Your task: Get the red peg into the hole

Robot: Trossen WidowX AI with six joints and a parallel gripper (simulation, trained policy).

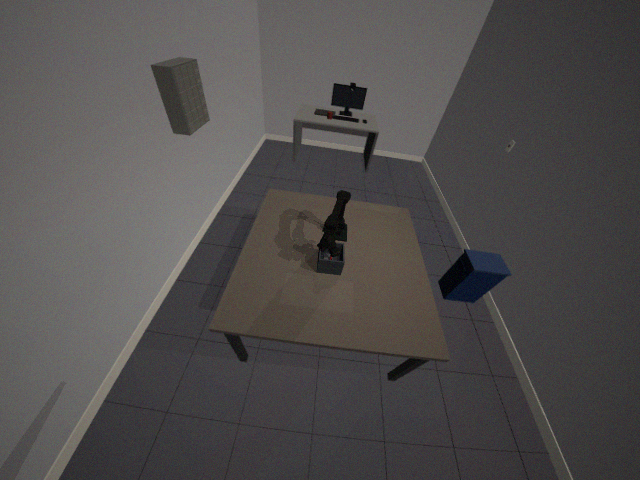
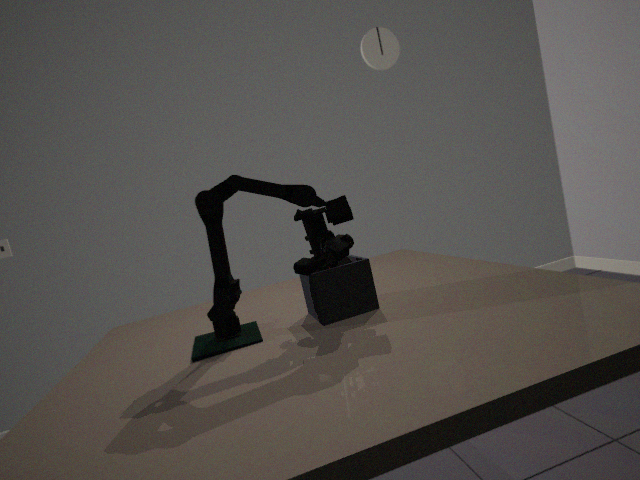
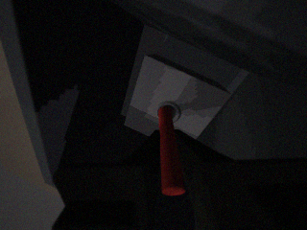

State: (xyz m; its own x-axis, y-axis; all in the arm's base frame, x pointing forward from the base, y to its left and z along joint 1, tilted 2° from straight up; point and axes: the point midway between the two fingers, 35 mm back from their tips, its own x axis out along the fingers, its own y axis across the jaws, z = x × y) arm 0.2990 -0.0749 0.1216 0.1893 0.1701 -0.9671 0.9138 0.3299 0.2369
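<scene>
Now: the light plate 4 cm below my gripper tip and 1 cm to the right of it. The rest, counted from my gripper tip: red peg (1 cm above).
</scene>
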